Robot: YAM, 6 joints.
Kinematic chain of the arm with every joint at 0, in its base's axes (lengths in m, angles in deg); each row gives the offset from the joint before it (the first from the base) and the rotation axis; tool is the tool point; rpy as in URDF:
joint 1: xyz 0 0 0.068 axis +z
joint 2: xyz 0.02 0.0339 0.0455 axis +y
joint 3: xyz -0.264 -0.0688 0 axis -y
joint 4: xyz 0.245 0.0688 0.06 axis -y
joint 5: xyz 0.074 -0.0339 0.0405 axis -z
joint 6: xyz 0.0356 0 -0.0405 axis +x
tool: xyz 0 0 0 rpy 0 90 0
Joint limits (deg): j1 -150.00..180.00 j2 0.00..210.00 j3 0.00..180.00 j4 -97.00..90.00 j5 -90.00..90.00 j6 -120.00..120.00
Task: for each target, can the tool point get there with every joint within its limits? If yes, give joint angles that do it. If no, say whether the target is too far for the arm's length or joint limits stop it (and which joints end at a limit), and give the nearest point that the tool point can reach.
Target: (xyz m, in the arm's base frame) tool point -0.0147 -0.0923 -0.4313
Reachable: no: joint limits stop it (at a limit: joint 2) | nearest point -0.0191 -0.1198 -0.3572 | short by 0.079 m
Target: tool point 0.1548 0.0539 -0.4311
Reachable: no: joint limits stop it (at a limit: joint 2) | nearest point 0.1661 0.0578 -0.3729 | short by 0.059 m
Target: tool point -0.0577 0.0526 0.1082
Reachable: yes | joints 145.91 70.86 17.76 -65.28 18.32 20.62
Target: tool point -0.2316 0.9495 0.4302
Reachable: no: too far | nearest point -0.1455 0.5967 0.3101 | short by 0.383 m
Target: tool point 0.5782 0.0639 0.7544
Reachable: no: too far | nearest point 0.4299 0.0475 0.5842 | short by 0.226 m
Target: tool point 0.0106 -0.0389 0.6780
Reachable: yes | joints 52.24 66.24 140.70 -21.95 64.79 -36.21
